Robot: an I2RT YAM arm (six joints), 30 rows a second.
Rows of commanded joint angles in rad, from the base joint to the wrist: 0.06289, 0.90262, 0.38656, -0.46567, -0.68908, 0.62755; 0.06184, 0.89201, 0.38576, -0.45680, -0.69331, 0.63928; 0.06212, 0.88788, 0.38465, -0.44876, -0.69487, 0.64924; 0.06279, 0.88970, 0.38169, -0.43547, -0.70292, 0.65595; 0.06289, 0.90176, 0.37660, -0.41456, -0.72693, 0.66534; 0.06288, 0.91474, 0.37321, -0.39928, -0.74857, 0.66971; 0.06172, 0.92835, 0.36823, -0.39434, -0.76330, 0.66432; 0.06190, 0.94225, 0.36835, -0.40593, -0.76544, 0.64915; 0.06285, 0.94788, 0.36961, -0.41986, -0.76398, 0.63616; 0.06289, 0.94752, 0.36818, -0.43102, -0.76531, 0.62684; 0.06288, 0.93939, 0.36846, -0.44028, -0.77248, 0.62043; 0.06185, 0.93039, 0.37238, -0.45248, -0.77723, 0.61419; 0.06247, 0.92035, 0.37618, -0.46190, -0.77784, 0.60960; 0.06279, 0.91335, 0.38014, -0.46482, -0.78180, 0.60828; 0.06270, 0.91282, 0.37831, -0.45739, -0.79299, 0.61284; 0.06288, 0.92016, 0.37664, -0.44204, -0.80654, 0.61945; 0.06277, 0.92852, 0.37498, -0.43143, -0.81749, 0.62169; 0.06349, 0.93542, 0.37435, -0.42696, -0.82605, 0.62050; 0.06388, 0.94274, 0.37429, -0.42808, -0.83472, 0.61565
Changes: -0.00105, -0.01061, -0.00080, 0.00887, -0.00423, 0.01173; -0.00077, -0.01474, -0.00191, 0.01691, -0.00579, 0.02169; -0.00010, -0.01292, -0.00487, 0.03020, -0.01384, 0.02840; 0.00000, -0.00086, -0.00996, 0.05111, -0.03785, 0.03779; -0.00001, 0.01212, -0.01335, 0.06639, -0.05949, 0.04216; -0.00117, 0.02573, -0.01833, 0.07133, -0.07422, 0.03677; -0.00099, 0.03963, -0.01821, 0.05974, -0.07636, 0.02160; -0.00004, 0.04526, -0.01695, 0.04581, -0.07490, 0.00861; 0.00000, 0.04490, -0.01838, 0.03465, -0.07623, -0.00071; -0.00001, 0.03677, -0.01810, 0.02539, -0.08340, -0.00712; -0.00104, 0.02777, -0.01418, 0.01319, -0.08815, -0.01336; -0.00042, 0.01773, -0.01038, 0.00377, -0.08876, -0.01795; -0.00010, 0.01073, -0.00642, 0.00085, -0.09272, -0.01927; -0.00019, 0.01020, -0.00825, 0.00828, -0.10391, -0.01471; -0.00001, 0.01754, -0.00992, 0.02363, -0.11746, -0.00810; -0.00012, 0.02590, -0.01158, 0.03424, -0.12841, -0.00586; 0.00060, 0.03280, -0.01221, 0.03871, -0.13697, -0.00705; 0.00099, 0.04012, -0.01227, 0.03759, -0.14564, -0.01190
